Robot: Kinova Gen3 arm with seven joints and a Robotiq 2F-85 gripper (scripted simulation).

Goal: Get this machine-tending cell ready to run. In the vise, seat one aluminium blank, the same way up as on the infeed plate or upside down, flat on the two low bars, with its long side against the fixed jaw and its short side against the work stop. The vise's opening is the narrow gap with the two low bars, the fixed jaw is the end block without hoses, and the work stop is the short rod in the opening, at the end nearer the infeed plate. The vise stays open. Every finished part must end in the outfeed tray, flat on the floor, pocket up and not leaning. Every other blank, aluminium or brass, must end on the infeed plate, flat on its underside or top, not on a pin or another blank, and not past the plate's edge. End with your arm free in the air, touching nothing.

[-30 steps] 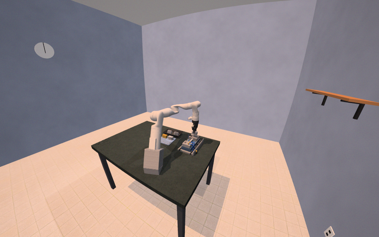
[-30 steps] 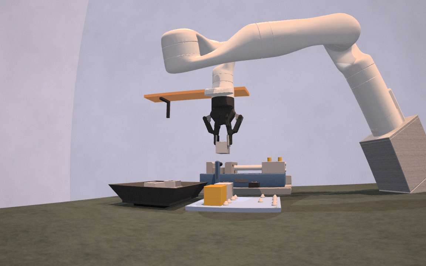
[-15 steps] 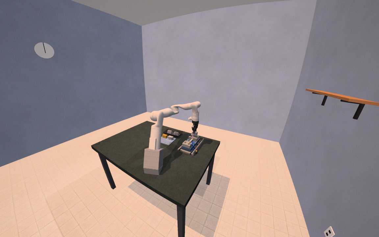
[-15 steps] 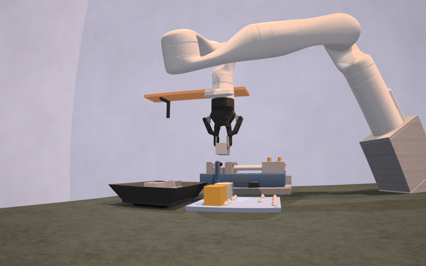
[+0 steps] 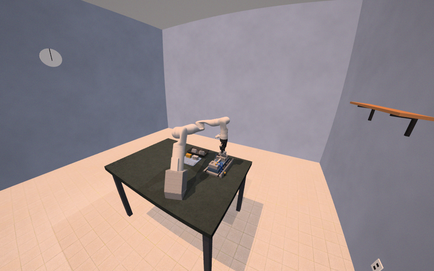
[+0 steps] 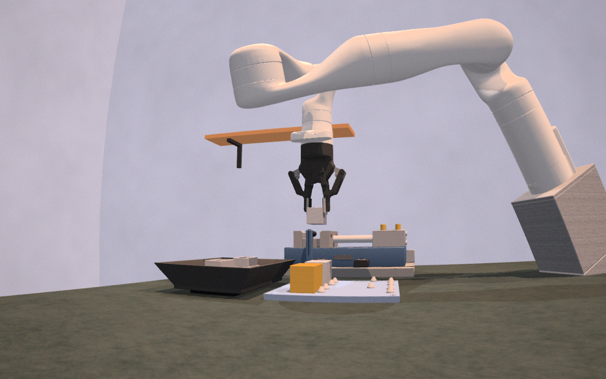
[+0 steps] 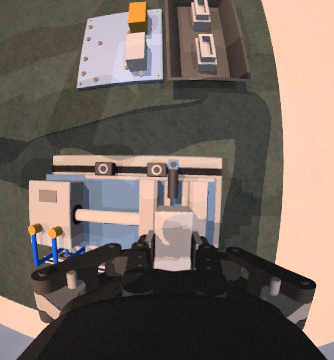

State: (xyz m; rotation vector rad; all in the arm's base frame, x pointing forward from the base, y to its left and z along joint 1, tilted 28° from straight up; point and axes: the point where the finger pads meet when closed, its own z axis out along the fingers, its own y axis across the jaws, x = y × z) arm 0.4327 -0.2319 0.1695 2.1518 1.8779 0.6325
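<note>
The fixed jaw is 70 mm below my hand and 30 mm ahead of it. Round my hand: vise 110 mm below, 70 mm behind, 10 mm to the left; work stop rod 60 mm below, 50 mm to the left; moving jaw 70 mm below, 30 mm behind, 10 mm to the left.
</note>
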